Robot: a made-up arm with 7 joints. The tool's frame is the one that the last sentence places.
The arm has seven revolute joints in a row. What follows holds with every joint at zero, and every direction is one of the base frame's. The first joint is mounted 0.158 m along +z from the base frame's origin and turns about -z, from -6.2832 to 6.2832 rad. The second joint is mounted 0.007 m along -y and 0.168 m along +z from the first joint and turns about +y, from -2.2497 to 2.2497 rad. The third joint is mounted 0.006 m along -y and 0.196 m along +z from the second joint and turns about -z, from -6.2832 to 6.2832 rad. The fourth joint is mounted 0.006 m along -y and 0.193 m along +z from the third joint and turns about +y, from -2.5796 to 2.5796 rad. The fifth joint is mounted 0.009 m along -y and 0.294 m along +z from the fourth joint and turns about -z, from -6.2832 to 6.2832 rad. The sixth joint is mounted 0.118 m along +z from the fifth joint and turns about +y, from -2.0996 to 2.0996 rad. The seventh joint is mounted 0.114 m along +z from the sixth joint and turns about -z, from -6.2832 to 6.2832 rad. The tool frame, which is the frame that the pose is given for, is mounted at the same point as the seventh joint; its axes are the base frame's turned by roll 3.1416, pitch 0 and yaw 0 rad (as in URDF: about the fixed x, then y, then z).
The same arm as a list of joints. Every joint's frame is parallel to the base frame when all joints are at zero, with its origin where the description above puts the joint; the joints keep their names.
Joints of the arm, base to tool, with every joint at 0 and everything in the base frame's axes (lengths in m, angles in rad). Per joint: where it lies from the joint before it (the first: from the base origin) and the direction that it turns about. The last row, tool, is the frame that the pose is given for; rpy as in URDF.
joint 1: origin 0 0 0.158 axis -z
joint 2: origin 0 -0.007 0.168 axis +y
joint 3: origin 0 -0.006 0.196 axis -z
joint 4: origin 0 -0.006 0.193 axis +y
joint 5: origin 0 -0.009 0.294 axis -z
joint 6: origin 0 0 0.118 axis +y
joint 7: origin 0 0 0.114 axis -z
tool: origin 0 0 0 rpy -3.1416 0 0
Joint limits (rad, base to tool): -6.2832..6.2832 -2.2497..2.2497 -6.2832..6.2832 -2.5796..2.5796 -6.2832..6.2832 -2.0996..2.0996 -6.2832..6.2832

